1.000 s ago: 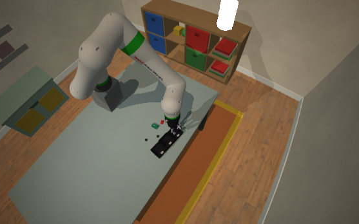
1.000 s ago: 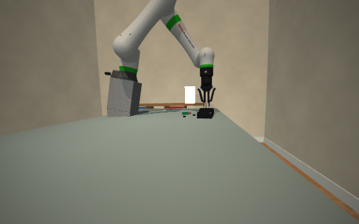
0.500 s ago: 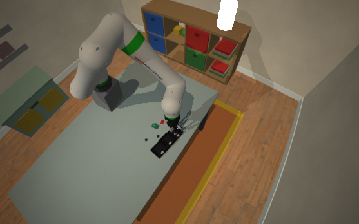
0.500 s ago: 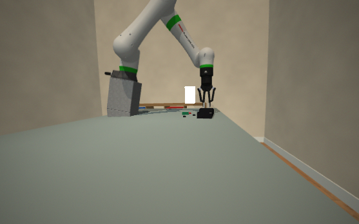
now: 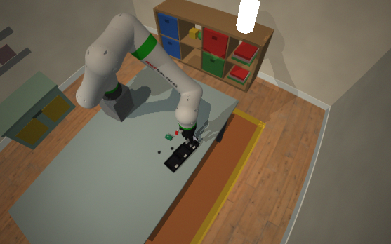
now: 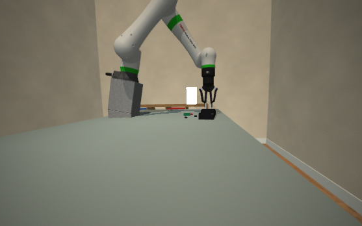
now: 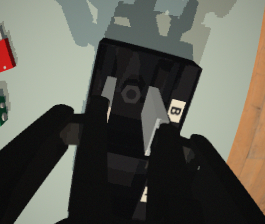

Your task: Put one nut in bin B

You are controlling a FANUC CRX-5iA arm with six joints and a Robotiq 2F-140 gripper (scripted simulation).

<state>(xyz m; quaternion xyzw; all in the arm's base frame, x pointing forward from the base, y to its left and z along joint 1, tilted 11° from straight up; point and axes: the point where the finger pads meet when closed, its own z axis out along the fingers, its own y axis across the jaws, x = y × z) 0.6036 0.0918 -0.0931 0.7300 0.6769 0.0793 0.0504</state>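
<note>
The small red part lies 13 cm behind my hand, 2 cm to the left of it and 5 cm below it. From my hand the other things lie so: green part (14 cm behind, 4 cm to the right, 4 cm below).
</note>
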